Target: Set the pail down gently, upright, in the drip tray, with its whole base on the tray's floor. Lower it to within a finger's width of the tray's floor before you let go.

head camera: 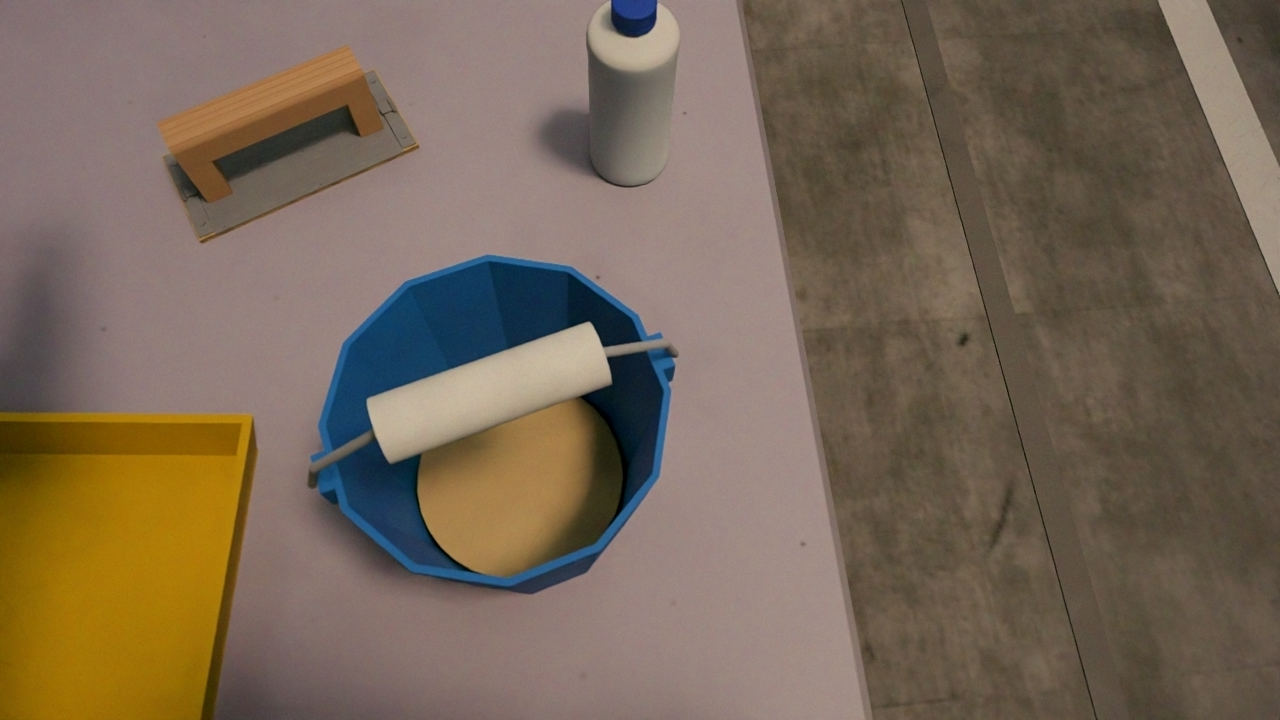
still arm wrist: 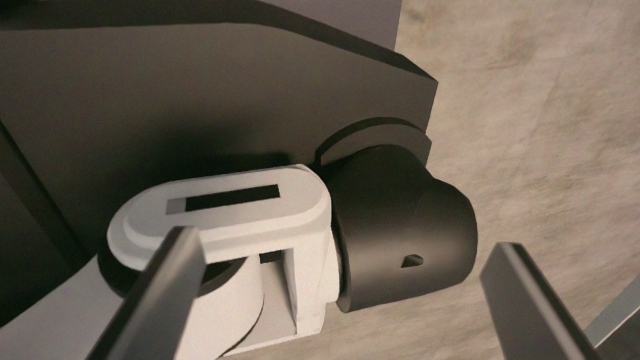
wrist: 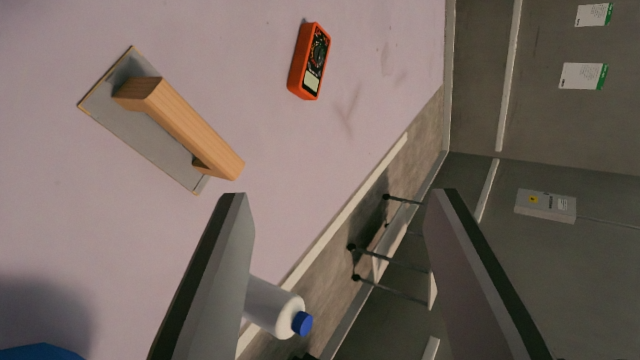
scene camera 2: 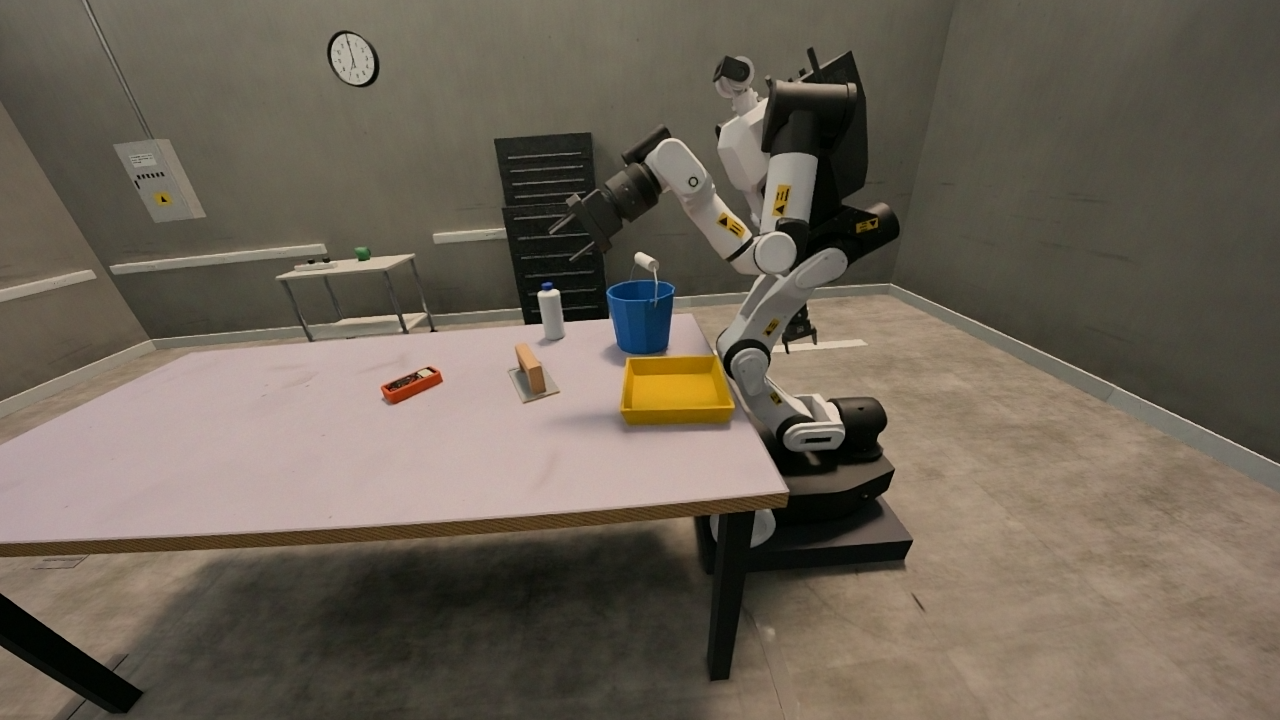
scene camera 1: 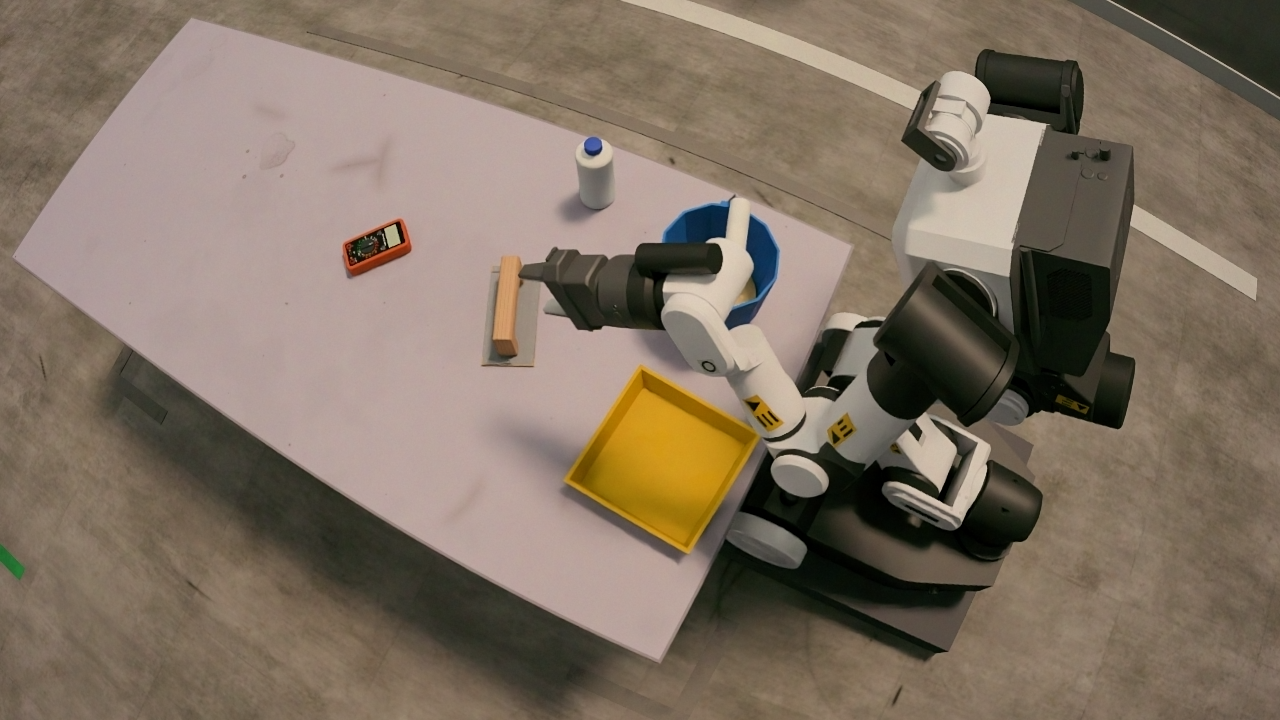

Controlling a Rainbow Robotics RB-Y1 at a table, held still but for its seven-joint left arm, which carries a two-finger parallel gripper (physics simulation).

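Observation:
The blue pail (head camera: 447, 326) (scene camera 1: 762, 268) (scene camera 2: 640, 317) (wrist: 42, 352) stands upright on the table, outside the tray and near the table's edge. Its white handle grip (head camera: 489, 392) (scene camera 1: 738, 222) (scene camera 2: 646, 261) is raised above the rim, and its tan bottom shows in the head camera view. The yellow drip tray (head camera: 107, 573) (scene camera 1: 662, 456) (scene camera 2: 677, 414) lies flat beside it and is empty. My gripper (scene camera 1: 535, 290) (scene camera 2: 562, 246) (wrist: 339, 192) is open, with nothing between its fingers. It is in the air, higher than the pail and off to one side, pointing away from the robot and slanting down.
A float with a wooden handle (head camera: 259, 98) (scene camera 1: 507, 308) (scene camera 2: 529, 368) (wrist: 190, 130) lies on the table. A white bottle with a blue cap (head camera: 631, 107) (scene camera 1: 596, 174) (scene camera 2: 551, 313) (wrist: 272, 305) stands beyond the pail. An orange multimeter (scene camera 1: 376, 246) (scene camera 2: 411, 384) (wrist: 309, 62) lies farther off.

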